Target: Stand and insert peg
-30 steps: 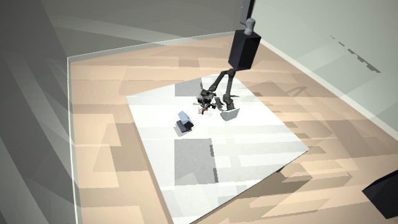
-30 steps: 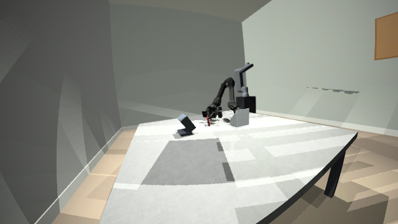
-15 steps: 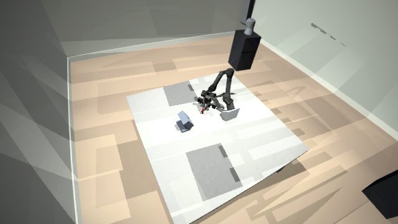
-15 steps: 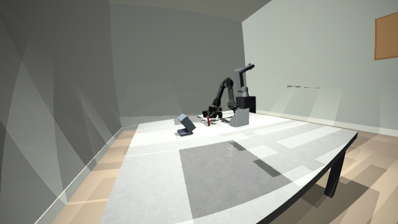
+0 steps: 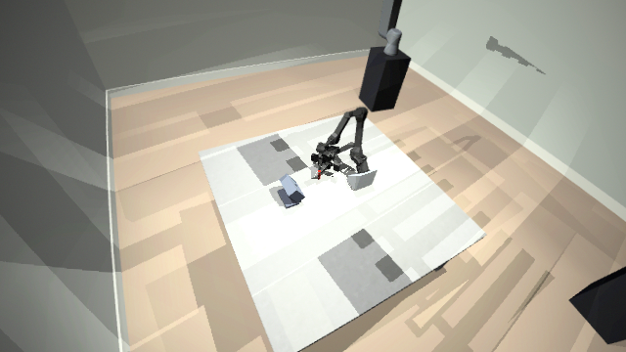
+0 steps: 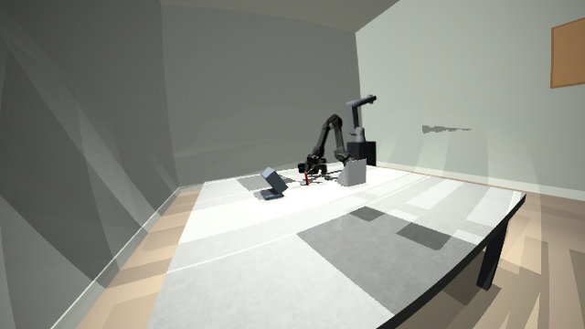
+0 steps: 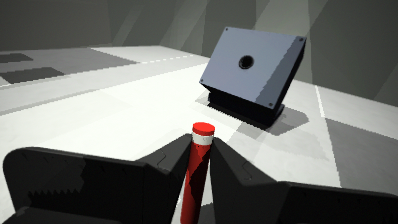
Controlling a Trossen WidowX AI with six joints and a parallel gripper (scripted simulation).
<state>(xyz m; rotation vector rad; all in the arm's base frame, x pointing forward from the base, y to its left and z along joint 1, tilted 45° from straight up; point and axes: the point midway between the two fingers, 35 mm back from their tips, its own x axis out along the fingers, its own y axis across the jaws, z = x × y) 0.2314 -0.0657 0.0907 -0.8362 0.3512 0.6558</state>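
Now: gripper tip 1 cm above the red peg. Also, from my gripper tip: dark sloped panel (20 cm ahead, 8 cm to the left, 1 cm above).
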